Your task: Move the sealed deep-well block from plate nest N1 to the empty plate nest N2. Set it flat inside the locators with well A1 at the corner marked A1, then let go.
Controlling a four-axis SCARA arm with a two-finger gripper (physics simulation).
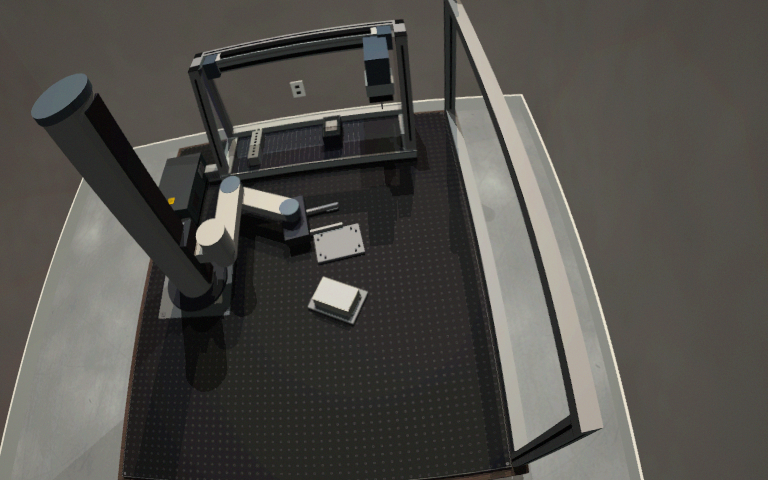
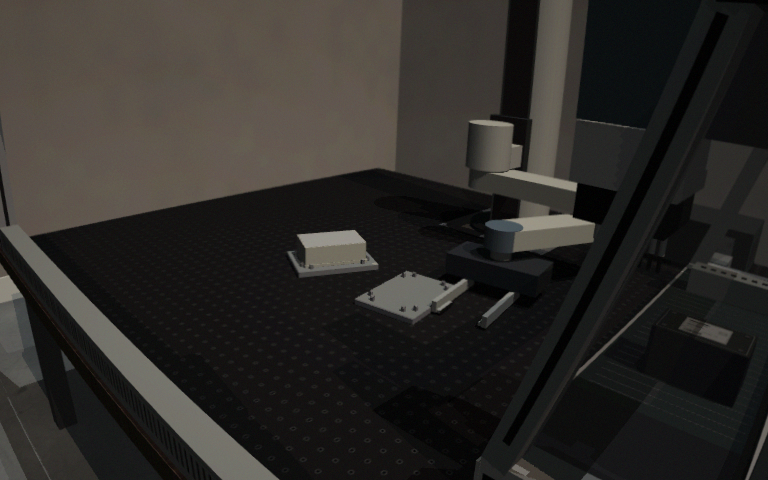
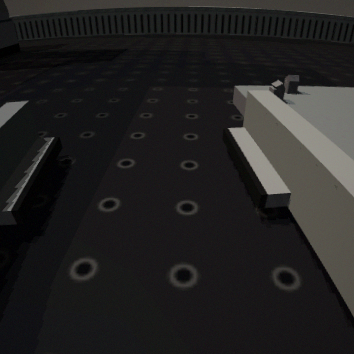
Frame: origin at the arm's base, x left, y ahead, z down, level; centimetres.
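Where they show: gripper, fingertip midpoint: (image 1: 340, 214) (image 2: 458, 314) (image 3: 140, 117); arm's base, link origin: (image 1: 198, 282).
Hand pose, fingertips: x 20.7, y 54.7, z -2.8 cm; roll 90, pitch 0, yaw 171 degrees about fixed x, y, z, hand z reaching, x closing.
Note:
Each offset is from my fingertips to the top centre of the thing. "spot": to the spot under its first point.
A white sealed block {dx -33.5, dy -1.8, dz -3.9 cm} (image 1: 335, 295) (image 2: 331, 246) sits on one plate nest {dx -33.5, dy -1.8, dz -0.7 cm} (image 1: 357, 308) (image 2: 334, 270) and looks level. The other plate nest {dx -11.6, dy -1.0, dz -0.7 cm} (image 1: 338, 243) (image 2: 402, 294) (image 3: 325, 105) is bare, with small locator pins near its corners. No nest label or A1 mark can be read. My gripper (image 1: 339, 215) (image 2: 460, 315) (image 3: 140, 117) is shut to its commanded position, with a gap between its parallel fingers and nothing held. It is low over the mat beside the bare nest, apart from the block. One finger lies close along that nest's edge; contact cannot be told.
A gantry (image 1: 308, 41) stands at the back, with a dark labelled box (image 1: 332, 133) (image 2: 702, 356) and a holed strip {spot: dx +33.4, dy -33.7, dz -7.9 cm} (image 1: 255, 147) inside it. A dark cabinet {spot: dx +22.5, dy -64.9, dz -10.0 cm} (image 1: 181, 175) stands near the arm's column (image 1: 113, 186). A framed guard (image 1: 543, 237) runs along the right.

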